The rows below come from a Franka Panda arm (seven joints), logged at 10 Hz.
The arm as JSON. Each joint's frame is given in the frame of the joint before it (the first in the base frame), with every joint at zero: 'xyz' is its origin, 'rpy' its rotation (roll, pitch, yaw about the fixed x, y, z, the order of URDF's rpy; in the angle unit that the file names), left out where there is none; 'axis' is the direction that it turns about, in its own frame. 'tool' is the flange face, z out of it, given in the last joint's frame.
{
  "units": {
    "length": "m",
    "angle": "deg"
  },
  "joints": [
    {
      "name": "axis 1",
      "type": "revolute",
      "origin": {
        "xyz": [
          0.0,
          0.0,
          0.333
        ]
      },
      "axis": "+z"
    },
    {
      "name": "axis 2",
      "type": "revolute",
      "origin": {
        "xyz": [
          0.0,
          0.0,
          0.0
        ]
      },
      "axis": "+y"
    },
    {
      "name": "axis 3",
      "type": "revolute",
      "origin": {
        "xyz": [
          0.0,
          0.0,
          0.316
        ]
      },
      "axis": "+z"
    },
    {
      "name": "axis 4",
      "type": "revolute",
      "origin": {
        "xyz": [
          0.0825,
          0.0,
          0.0
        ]
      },
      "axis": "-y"
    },
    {
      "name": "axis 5",
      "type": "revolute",
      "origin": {
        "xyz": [
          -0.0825,
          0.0,
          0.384
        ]
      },
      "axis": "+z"
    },
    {
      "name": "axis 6",
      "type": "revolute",
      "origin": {
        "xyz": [
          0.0,
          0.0,
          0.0
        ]
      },
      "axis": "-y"
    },
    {
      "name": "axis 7",
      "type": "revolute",
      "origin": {
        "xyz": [
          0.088,
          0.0,
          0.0
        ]
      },
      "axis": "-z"
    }
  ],
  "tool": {
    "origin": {
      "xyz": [
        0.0,
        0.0,
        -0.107
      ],
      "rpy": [
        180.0,
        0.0,
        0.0
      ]
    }
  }
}
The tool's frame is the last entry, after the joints.
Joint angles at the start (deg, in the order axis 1, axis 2, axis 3, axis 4, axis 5, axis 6, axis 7):
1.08, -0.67, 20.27, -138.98, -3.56, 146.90, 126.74
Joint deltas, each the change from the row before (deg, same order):
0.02, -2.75, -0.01, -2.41, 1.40, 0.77, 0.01
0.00, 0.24, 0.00, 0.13, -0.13, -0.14, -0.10
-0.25, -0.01, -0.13, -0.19, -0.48, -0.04, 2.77
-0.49, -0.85, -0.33, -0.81, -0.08, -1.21, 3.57
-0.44, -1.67, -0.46, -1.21, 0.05, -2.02, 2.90
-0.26, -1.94, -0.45, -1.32, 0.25, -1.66, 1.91
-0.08, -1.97, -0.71, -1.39, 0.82, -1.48, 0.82
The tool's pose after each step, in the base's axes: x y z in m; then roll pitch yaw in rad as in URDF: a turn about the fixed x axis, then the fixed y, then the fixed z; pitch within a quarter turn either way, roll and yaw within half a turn. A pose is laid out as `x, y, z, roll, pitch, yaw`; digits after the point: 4 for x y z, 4 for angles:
0.4531, 0.1775, 0.3309, -2.9820, 0.0613, -1.8032
0.4535, 0.1778, 0.3297, -2.9853, 0.0586, -1.8000
0.4536, 0.1744, 0.3283, -2.9880, 0.0593, -1.8483
0.4501, 0.1654, 0.3270, -3.0040, 0.0501, -1.9255
0.4433, 0.1544, 0.3278, -3.0207, 0.0302, -1.9954
0.4357, 0.1450, 0.3304, -3.0295, 0.0146, -2.0471
0.4279, 0.1351, 0.3329, -3.0408, 0.0043, -2.0887

